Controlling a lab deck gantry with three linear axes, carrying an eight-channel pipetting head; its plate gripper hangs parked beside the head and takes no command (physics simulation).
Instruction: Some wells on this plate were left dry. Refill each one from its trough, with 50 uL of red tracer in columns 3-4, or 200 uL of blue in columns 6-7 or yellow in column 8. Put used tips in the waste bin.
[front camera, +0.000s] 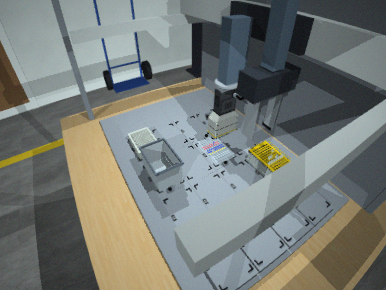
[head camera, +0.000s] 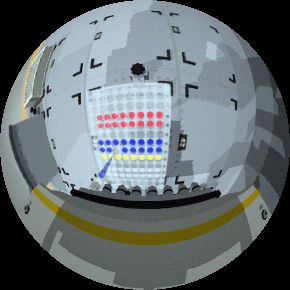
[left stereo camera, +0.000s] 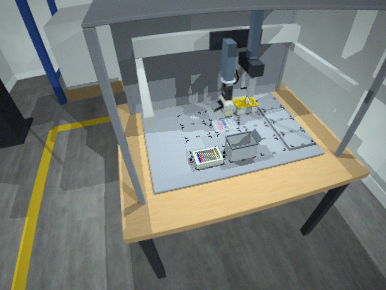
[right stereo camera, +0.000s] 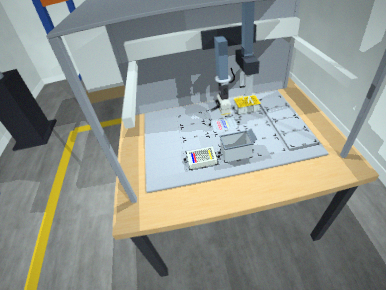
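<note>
The pipetting head (front camera: 223, 123) (left stereo camera: 227, 106) (right stereo camera: 223, 105) is over the well plate (front camera: 227, 158) (head camera: 167, 91). One tip (head camera: 105, 169) with blue liquid hangs from its leftmost channel in the head view. The tip's end shows near a gap in the lower blue column, third well from the left. The red columns look filled; the tip partly hides the yellow one. The trough rack (front camera: 134, 145) (left stereo camera: 212, 163) (right stereo camera: 205, 163) stands beside the grey waste bin (front camera: 162, 175) (left stereo camera: 242, 152) (right stereo camera: 237, 152). The parked gripper (front camera: 259, 131) is open, its two fingers apart with nothing between.
The yellow tip rack (front camera: 257, 150) (left stereo camera: 246, 102) (right stereo camera: 247, 102), with some empty places, stands near the deck's back, beside the plate. A grey gantry beam (front camera: 280, 200) crosses the foreground of the front view. Dark corner marks are spread over the deck.
</note>
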